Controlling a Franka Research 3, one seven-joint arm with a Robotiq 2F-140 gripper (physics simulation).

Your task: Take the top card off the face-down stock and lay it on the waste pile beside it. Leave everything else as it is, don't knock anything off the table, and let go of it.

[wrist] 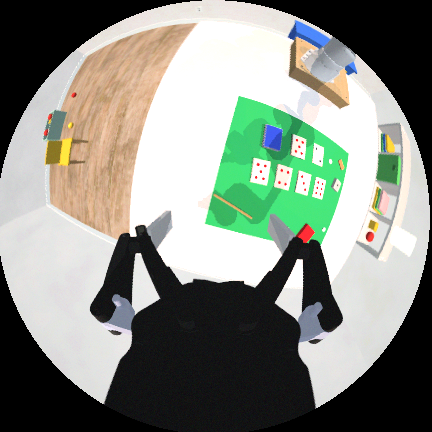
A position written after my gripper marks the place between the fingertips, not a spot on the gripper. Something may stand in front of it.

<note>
I see my gripper (219, 220) and a green mat (243, 142).
</note>
